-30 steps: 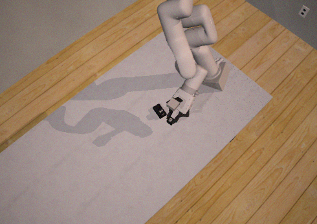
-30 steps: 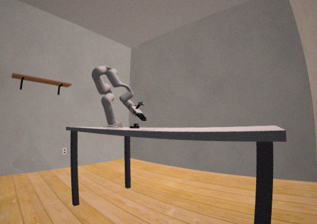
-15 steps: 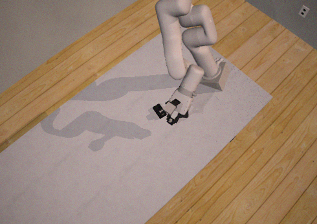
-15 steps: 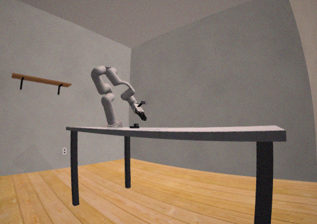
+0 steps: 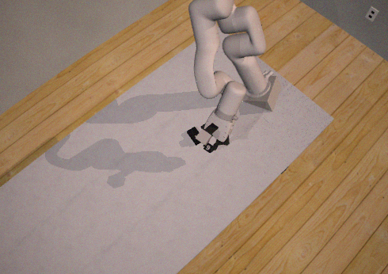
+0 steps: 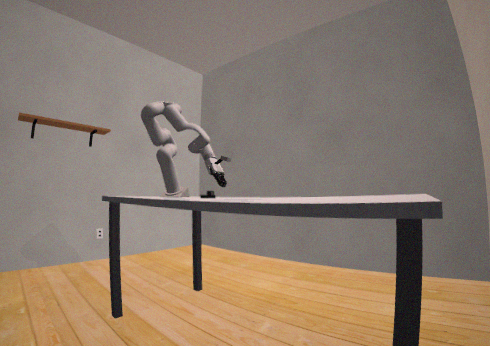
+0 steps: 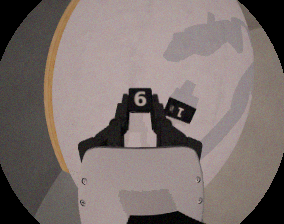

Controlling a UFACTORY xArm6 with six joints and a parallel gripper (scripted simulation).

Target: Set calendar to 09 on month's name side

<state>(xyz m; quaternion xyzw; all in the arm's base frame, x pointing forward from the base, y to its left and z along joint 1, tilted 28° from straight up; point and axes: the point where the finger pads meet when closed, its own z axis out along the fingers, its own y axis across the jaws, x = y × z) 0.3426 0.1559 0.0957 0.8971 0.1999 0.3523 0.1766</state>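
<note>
Now: the black date cube 10 mm ahead of my hand and 20 mm below it. From my hand the other things lie so: black cube (90 mm to the right, 80 mm below).
</note>
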